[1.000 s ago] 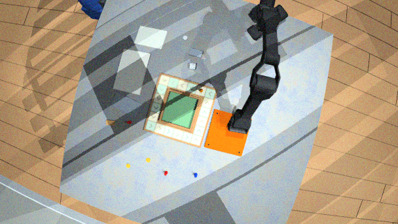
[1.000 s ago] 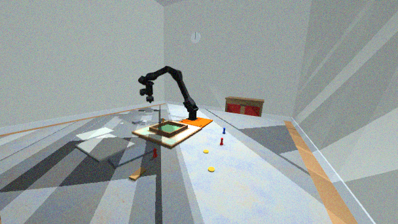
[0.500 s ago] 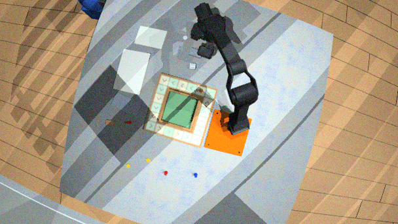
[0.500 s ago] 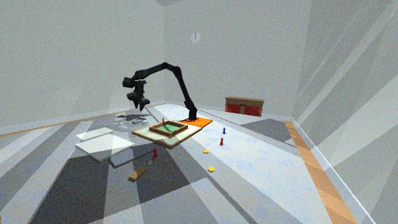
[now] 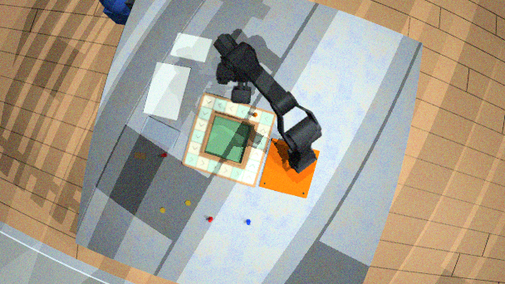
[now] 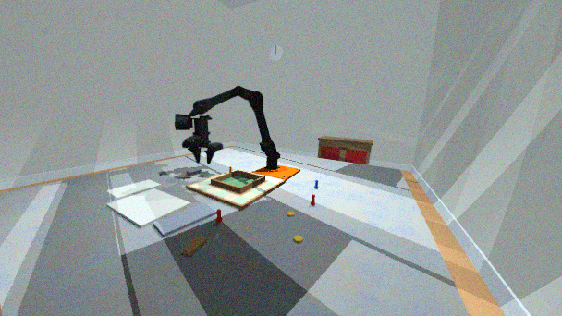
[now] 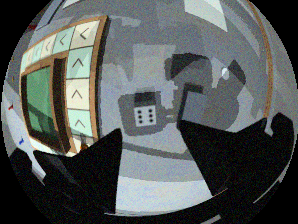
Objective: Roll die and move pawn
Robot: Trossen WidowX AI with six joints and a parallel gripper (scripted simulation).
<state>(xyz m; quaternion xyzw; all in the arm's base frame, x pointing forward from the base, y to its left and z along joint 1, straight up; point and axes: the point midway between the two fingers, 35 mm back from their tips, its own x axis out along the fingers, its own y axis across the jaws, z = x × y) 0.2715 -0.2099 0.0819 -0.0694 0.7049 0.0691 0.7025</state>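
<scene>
My gripper tip is 5 cm above the white die. Also, from my gripper tip: orange pawn: 7 cm behind, 10 cm to the left, 3 cm below; then white disc: 8 cm ahead, 13 cm to the right, 6 cm below; then grey tile: 7 cm to the right, 5 cm below.
</scene>
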